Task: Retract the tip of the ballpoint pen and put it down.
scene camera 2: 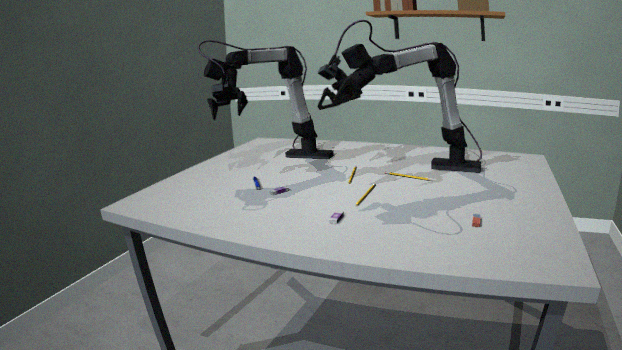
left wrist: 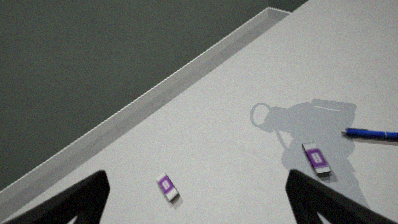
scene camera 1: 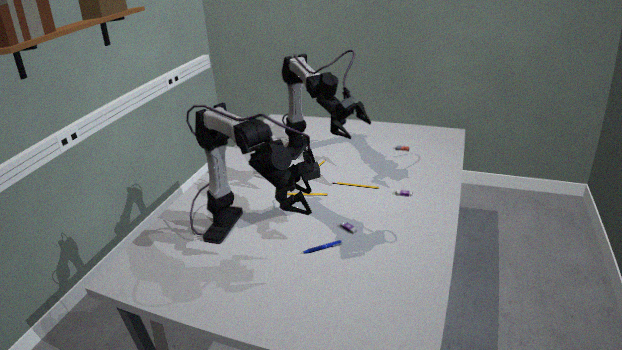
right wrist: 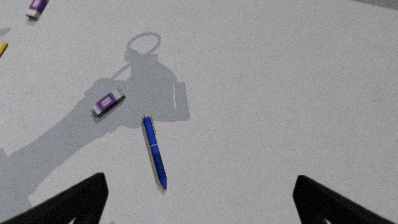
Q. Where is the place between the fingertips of my left gripper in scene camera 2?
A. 326,105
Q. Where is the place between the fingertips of my right gripper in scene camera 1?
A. At 310,202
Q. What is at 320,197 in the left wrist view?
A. My left gripper.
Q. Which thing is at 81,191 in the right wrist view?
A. My right gripper.
